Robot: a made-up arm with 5 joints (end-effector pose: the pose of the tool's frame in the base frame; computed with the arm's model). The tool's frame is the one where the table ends.
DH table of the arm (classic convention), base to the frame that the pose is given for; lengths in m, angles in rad. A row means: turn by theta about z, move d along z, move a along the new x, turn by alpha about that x. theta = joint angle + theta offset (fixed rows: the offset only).
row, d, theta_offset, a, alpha
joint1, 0.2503, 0, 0, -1.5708
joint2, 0, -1.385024, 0.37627, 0
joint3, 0, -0.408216, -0.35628, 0
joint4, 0, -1.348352, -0.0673, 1.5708
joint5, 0.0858, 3.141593, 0, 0
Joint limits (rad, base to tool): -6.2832..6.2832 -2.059..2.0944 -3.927..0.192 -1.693..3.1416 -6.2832..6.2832
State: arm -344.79 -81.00 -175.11 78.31 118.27
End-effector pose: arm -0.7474 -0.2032 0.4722 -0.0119 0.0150 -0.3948 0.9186
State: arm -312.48 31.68 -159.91 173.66 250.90
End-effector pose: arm 0.3132 0.3421 0.6971 -0.1869 -0.9033 0.3317 0.1977
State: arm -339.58 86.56 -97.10 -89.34 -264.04
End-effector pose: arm 0.5502 0.2048 -0.0431 -0.5087 0.3942 -0.4034 0.6504
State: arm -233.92 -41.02 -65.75 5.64 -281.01
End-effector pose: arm -0.1125 0.1543 0.8330 -0.5823 -0.2537 0.1676 0.7539
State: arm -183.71 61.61 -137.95 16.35 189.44
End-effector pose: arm -0.8208 0.0532 0.3747 0.8604 -0.0992 -0.4993 0.0250
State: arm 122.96 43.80 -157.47 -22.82 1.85
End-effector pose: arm -0.3281 0.5060 0.7892 -0.1822 -0.3228 -0.4302 0.8231
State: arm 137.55 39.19 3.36 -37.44 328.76
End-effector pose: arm -0.1253 0.1146 0.0924 0.0976 0.9942 -0.0267 0.0357
